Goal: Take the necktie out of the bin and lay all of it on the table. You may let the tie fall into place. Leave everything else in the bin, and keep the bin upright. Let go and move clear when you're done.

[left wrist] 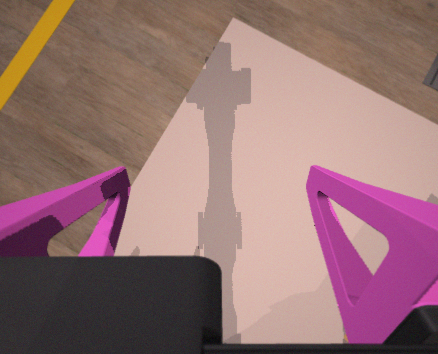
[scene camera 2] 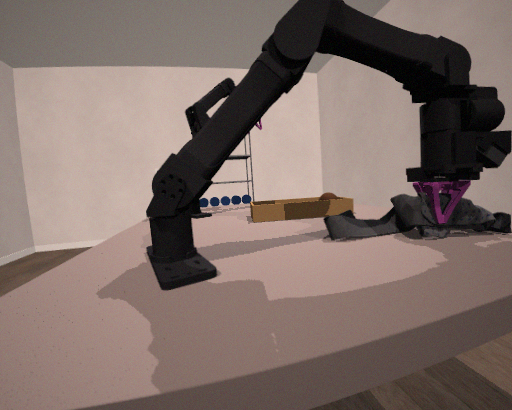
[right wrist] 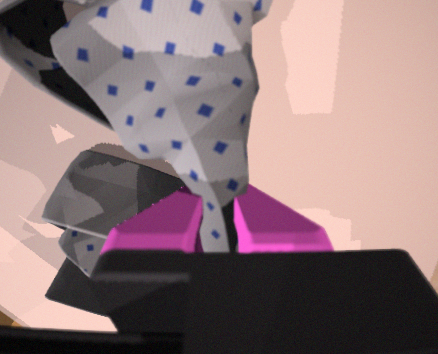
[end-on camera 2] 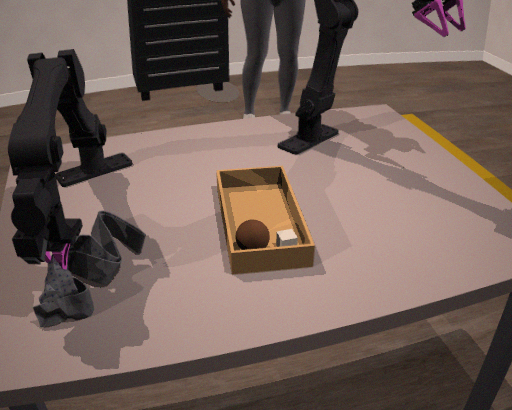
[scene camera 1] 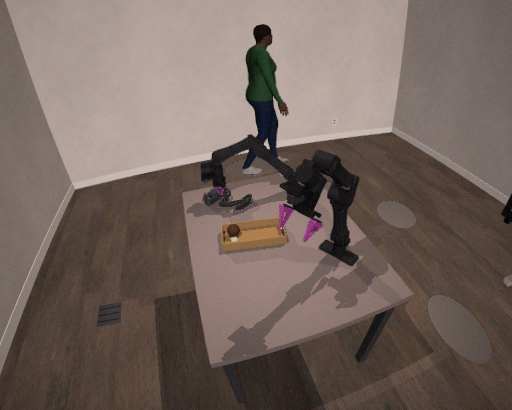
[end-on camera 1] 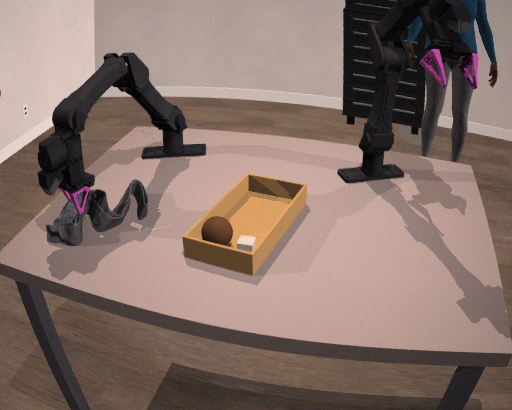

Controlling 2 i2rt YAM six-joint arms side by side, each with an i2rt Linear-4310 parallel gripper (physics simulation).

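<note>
The grey necktie with blue dots (scene camera 1: 243, 201) (scene camera 2: 362, 227) (end-on camera 1: 106, 218) (end-on camera 2: 100, 272) (right wrist: 165, 90) is outside the bin, in raised folds and loops on the table. My right gripper (scene camera 1: 220, 193) (scene camera 2: 442, 221) (end-on camera 1: 81, 211) (right wrist: 218, 176) is shut on a pinched part of it, low over the table. The upright tan bin (scene camera 1: 256, 245) (scene camera 2: 270, 212) (end-on camera 1: 220, 257) (end-on camera 2: 272, 260) holds a brown ball (scene camera 1: 233, 230) (end-on camera 1: 217, 231) (end-on camera 2: 252, 234) and a white block (end-on camera 1: 246, 243) (end-on camera 2: 286, 238). My left gripper (scene camera 1: 293, 234) (end-on camera 1: 459, 87) (end-on camera 2: 455, 33) (left wrist: 218, 176) is open and empty, high up.
The table (scene camera 1: 260, 305) (end-on camera 1: 310, 305) (end-on camera 2: 360, 290) carries both arm bases at its far side in the end-on views. The tie lies left of the bin there, near the table's left side. A person in green (scene camera 1: 260, 75) stands beyond the table in scene camera 1.
</note>
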